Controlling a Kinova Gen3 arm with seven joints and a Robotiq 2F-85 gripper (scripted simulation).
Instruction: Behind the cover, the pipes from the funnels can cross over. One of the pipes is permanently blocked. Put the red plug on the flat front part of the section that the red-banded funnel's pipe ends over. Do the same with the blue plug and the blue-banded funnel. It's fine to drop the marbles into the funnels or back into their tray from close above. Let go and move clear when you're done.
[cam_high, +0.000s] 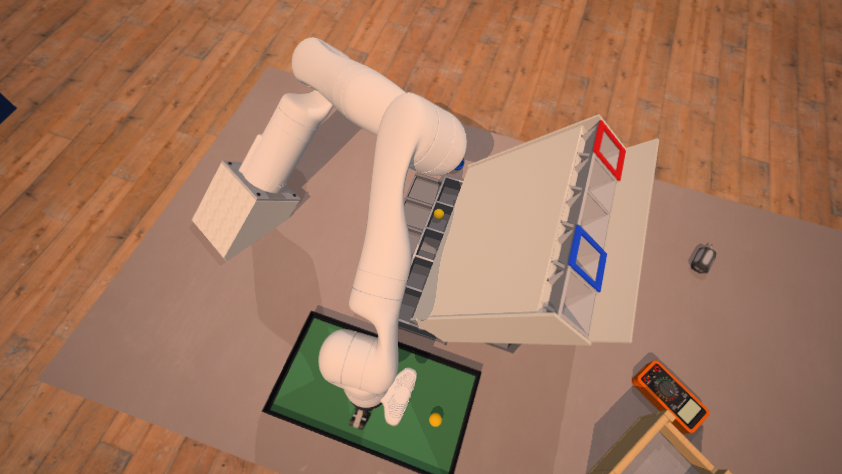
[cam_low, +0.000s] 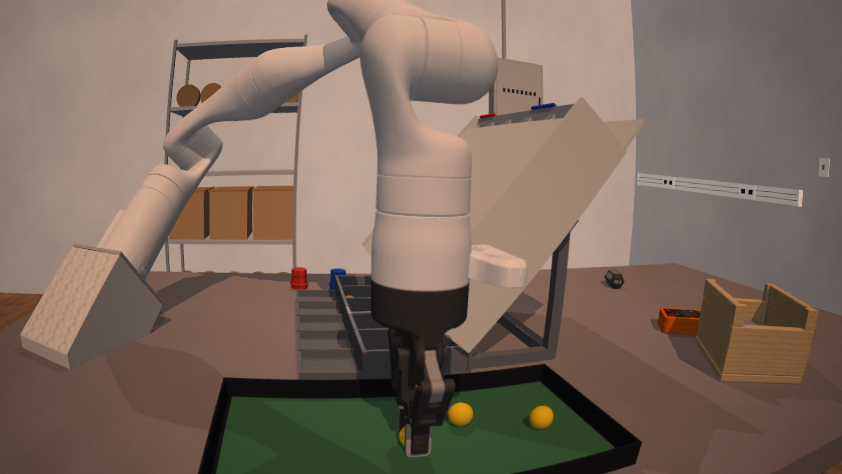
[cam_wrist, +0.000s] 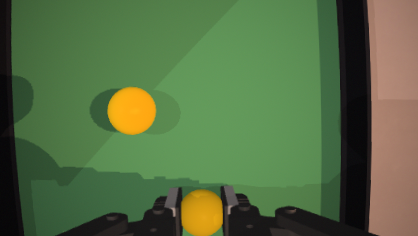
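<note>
The green marble tray is 10 mm to the left of my hand and 20 mm below it. The rest, counted from my hand: wooden box 500 mm ahead, 160 mm to the left, 20 mm above; then beige cover 40 mm ahead, 360 mm to the left, 180 mm above; then orange multimeter 490 mm ahead, 320 mm to the left, 10 mm below.
</note>
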